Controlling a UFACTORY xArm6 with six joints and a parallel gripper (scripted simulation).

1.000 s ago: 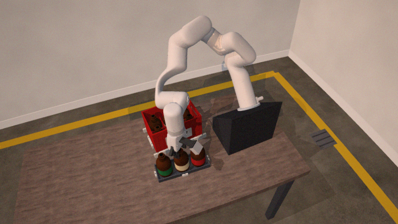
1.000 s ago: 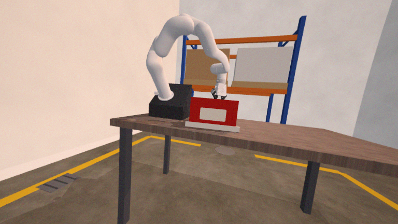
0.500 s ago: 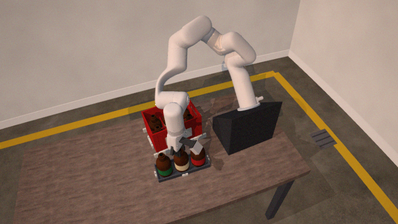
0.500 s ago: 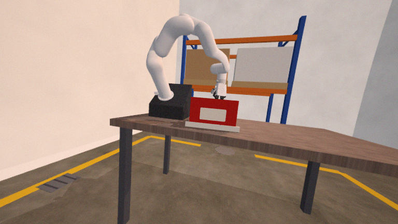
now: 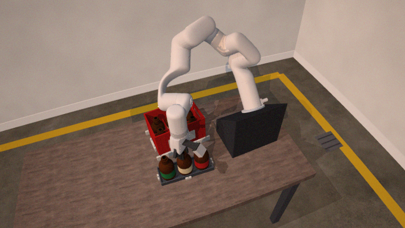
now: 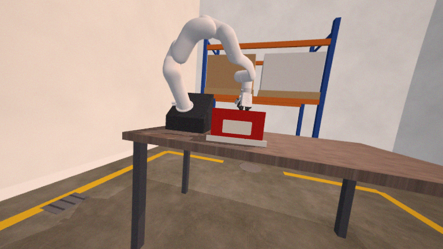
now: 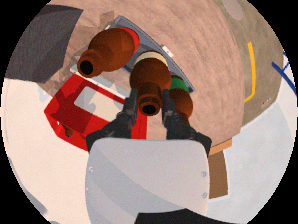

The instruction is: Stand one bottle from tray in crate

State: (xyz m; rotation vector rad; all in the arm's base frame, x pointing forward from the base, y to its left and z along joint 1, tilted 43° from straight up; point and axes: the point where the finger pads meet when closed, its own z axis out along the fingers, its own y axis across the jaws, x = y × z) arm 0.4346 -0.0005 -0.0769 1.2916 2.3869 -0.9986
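Now: hand 90 mm past the red-labelled bottle, 70 mm above it and 10 mm to the right of it. From my hand the other things lie so: crate 220 mm to the right, 70 mm below, 50 mm behind; green-label bottle 90 mm ahead, 70 mm below, 20 mm to the right; grey tray 140 mm below.
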